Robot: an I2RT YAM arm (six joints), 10 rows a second.
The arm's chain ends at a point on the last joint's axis. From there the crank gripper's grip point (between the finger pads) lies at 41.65 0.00 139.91 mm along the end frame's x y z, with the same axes.
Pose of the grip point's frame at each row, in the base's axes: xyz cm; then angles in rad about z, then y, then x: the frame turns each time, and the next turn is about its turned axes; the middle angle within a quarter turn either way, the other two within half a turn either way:
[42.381, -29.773, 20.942, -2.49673, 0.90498, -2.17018]
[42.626, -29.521, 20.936, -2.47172, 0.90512, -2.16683]
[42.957, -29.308, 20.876, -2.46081, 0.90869, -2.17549]
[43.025, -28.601, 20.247, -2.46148, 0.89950, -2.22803]
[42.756, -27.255, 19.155, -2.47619, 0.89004, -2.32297]
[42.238, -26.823, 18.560, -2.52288, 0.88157, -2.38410]
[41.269, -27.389, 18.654, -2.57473, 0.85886, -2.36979]
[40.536, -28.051, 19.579, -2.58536, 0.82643, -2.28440]
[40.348, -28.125, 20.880, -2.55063, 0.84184, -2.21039]
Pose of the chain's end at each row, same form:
[32.533, -22.725, 29.093, -2.49673, 0.90498, -2.17018]
[32.611, -22.683, 29.062, -2.47172, 0.90512, -2.16683]
[32.827, -22.701, 29.051, -2.46081, 0.90869, -2.17549]
[32.870, -22.569, 28.825, -2.46148, 0.89950, -2.22803]
[32.667, -22.186, 28.408, -2.47619, 0.89004, -2.32297]
[32.429, -22.006, 28.239, -2.52288, 0.88157, -2.38410]
[31.921, -21.773, 28.358, -2.57473, 0.85886, -2.36979]
[31.627, -21.135, 28.847, -2.58536, 0.82643, -2.28440]
[31.225, -20.728, 29.549, -2.55063, 0.84184, -2.21039]

